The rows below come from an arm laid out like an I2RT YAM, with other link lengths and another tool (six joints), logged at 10 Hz.
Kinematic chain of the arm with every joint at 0, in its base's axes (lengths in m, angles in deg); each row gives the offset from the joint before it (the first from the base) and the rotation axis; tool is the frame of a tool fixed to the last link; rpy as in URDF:
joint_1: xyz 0 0 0.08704 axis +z
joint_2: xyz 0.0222 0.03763 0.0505 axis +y
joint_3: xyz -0.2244 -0.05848 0 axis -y
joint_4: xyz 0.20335 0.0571 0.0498 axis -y
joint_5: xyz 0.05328 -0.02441 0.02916 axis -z
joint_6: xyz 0.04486 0 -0.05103 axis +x
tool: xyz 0.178 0.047 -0.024 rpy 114.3 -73.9 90
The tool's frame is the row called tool.
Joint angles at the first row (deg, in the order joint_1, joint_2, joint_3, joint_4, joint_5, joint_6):
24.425, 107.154, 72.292, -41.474, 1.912, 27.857
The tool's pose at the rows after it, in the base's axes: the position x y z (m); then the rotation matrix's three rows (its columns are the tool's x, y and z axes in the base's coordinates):
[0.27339, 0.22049, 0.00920], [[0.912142, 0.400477, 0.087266], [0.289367, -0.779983, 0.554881], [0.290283, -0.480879, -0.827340]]
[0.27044, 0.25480, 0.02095], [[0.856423, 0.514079, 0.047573], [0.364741, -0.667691, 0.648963], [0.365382, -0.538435, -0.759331]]
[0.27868, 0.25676, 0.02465], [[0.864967, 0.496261, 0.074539], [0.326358, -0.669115, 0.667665], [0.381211, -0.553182, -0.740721]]
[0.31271, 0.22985, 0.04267], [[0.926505, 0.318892, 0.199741], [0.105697, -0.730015, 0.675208], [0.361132, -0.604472, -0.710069]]
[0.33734, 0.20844, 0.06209], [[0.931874, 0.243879, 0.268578], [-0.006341, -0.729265, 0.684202], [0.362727, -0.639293, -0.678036]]
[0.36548, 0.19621, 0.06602], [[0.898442, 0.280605, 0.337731], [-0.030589, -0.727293, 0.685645], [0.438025, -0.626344, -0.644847]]
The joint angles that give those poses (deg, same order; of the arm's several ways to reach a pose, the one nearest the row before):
26.152, 107.154, 72.291, -37.604, -3.333, 24.294
27.746, 107.154, 72.292, -32.927, -9.301, 20.512
27.004, 107.132, 72.357, -31.659, -9.978, 22.043
20.665, 105.973, 74.651, -34.391, -10.612, 29.517
15.224, 105.557, 78.018, -37.081, -12.797, 31.005
12.272, 106.367, 78.018, -31.922, -13.191, 29.212

